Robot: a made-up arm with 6 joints. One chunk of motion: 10 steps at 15 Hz.
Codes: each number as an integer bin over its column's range. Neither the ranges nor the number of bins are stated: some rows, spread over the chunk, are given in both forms.
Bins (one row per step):
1: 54 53 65 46 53 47
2: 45 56 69 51 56 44
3: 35 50 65 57 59 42
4: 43 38 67 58 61 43
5: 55 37 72 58 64 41
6: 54 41 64 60 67 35
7: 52 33 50 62 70 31
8: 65 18 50 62 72 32
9: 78 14 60 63 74 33
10: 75 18 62 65 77 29
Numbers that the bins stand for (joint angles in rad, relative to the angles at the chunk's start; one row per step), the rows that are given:
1: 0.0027 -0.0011 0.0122 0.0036 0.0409 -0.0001
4: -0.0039 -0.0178 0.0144 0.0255 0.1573 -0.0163
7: 0.0015 -0.0233 -0.0044 0.0327 0.2882 -0.0647
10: 0.0155 -0.0400 0.0089 0.0382 0.3900 -0.0728
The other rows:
2: -0.0027 0.0022 0.0167 0.0127 0.0845 -0.0122
3: -0.0088 -0.0044 0.0122 0.0236 0.1282 -0.0203
5: 0.0033 -0.0189 0.0200 0.0255 0.2009 -0.0243
6: 0.0027 -0.0144 0.0111 0.0291 0.2445 -0.0486
8: 0.0094 -0.0400 -0.0044 0.0327 0.3173 -0.0607
9: 0.0173 -0.0444 0.0067 0.0345 0.3464 -0.0567

